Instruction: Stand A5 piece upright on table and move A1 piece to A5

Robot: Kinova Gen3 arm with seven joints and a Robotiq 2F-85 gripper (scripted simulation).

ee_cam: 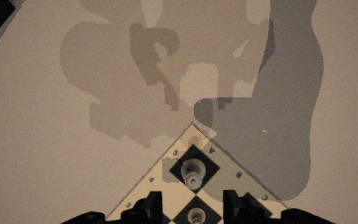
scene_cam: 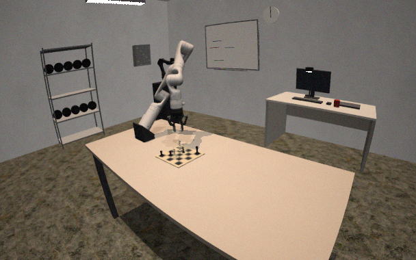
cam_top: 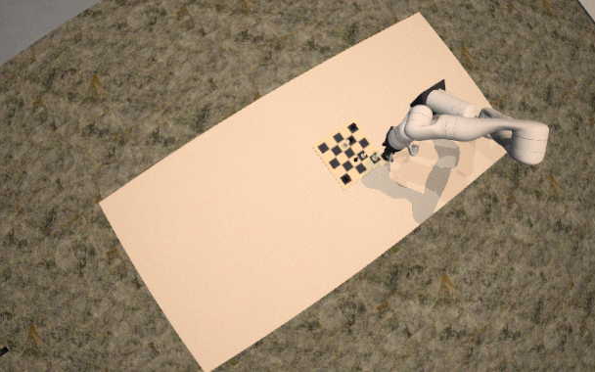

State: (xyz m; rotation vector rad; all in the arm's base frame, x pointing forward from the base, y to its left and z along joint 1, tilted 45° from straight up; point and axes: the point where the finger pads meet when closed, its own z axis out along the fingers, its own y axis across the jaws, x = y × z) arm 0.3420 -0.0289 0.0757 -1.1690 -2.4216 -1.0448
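Now: hand 3 cm short of the white pawn, 4 cm to the left of it and 12 cm above it. Round my hand: chessboard (7 cm ahead, 8 cm to the right, 13 cm below).
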